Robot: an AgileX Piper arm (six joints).
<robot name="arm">
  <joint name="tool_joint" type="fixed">
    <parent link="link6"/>
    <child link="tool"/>
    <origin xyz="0 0 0" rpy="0 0 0"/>
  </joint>
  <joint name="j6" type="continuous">
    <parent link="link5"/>
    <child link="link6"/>
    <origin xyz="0 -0.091 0" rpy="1.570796 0 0"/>
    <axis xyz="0 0 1"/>
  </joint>
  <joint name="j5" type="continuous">
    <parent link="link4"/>
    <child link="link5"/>
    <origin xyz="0 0 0" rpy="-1.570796 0 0"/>
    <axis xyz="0 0 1"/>
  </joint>
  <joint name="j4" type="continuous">
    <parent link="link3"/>
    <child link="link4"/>
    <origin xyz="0.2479 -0.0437 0" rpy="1.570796 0 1.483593"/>
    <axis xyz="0 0 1"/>
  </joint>
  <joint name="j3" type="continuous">
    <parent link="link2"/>
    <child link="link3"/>
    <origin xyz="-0.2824 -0.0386 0" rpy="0 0 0"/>
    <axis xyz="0 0 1"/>
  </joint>
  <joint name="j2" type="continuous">
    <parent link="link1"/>
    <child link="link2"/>
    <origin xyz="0 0 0" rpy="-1.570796 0 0"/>
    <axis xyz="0 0 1"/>
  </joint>
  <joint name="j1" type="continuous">
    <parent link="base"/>
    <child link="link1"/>
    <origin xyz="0 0 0.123" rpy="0 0 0"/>
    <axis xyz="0 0 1"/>
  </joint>
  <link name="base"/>
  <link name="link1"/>
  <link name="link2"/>
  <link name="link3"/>
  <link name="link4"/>
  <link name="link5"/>
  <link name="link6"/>
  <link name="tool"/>
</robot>
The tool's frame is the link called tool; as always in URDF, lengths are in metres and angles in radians. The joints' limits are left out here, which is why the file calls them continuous.
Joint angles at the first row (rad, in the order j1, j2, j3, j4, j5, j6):
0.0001, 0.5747, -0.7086, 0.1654, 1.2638, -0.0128
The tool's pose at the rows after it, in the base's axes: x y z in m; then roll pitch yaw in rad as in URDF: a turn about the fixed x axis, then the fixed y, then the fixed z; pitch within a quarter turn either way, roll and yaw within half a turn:
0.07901 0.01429 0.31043 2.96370 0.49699 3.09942
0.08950 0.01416 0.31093 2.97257 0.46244 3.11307
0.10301 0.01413 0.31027 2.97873 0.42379 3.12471
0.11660 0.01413 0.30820 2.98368 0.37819 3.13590
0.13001 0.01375 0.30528 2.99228 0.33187 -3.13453
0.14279 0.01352 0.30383 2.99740 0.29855 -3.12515
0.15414 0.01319 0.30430 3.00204 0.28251 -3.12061
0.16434 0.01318 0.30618 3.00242 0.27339 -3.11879
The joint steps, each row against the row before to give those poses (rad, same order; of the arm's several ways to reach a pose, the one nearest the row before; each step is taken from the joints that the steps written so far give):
0.0000, 0.0511, -0.0223, 0.0000, 0.0000, 0.0000
-0.0001, 0.0544, -0.0179, -0.0014, 0.0000, -0.0113
0.0000, 0.0664, -0.0192, 0.0000, -0.0067, -0.0113
0.0001, 0.0680, -0.0188, -0.0001, -0.0019, -0.0104
0.0000, 0.0673, -0.0194, -0.0044, 0.0000, -0.0108
0.0000, 0.0608, -0.0245, -0.0026, -0.0018, -0.0085
0.0000, 0.0491, -0.0277, -0.0036, -0.0048, -0.0041
-0.0001, 0.0420, -0.0309, 0.0000, -0.0017, -0.0021

